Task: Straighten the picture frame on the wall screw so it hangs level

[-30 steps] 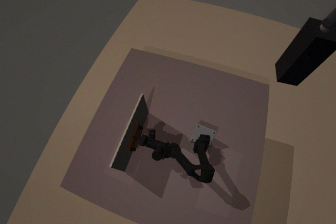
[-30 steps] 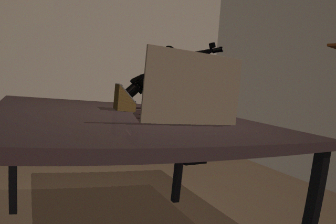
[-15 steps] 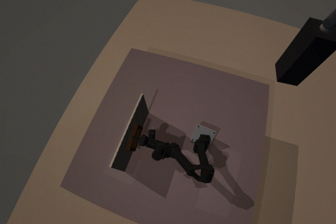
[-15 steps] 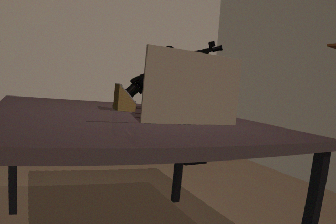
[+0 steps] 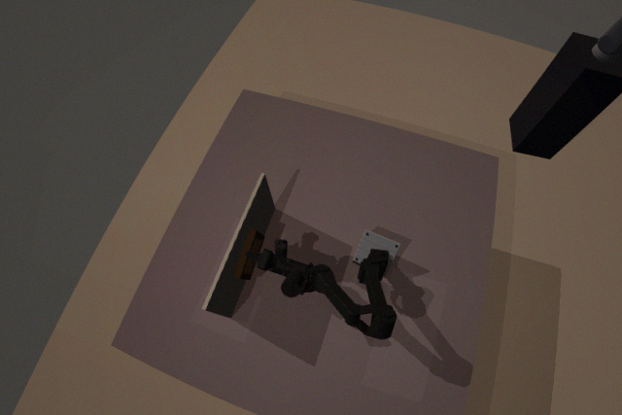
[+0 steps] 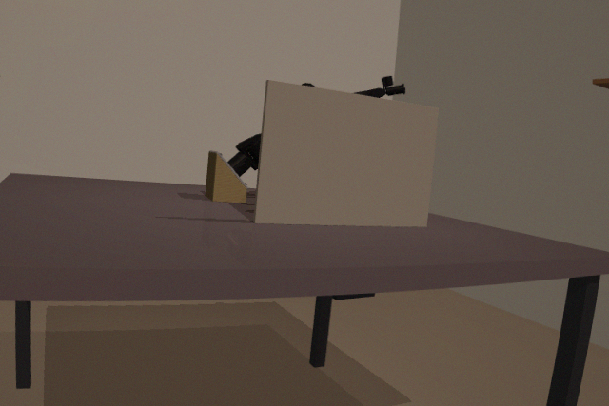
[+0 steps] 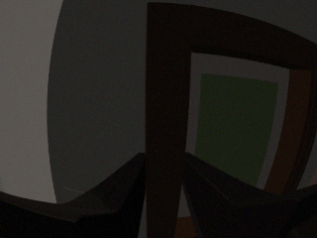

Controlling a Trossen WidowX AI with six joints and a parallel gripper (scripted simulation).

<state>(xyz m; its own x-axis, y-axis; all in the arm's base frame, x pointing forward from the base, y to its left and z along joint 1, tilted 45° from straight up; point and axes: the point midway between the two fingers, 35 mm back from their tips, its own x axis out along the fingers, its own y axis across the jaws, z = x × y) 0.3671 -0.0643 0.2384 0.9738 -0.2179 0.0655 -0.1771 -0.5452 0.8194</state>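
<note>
Right now my gripper tip is 1 cm short of the picture frame, 1 cm to the left of it and 5 cm above it. From my gripper tip the other things lie so: wall panel (2 cm ahead, 2 cm to the right, 6 cm below).
</note>
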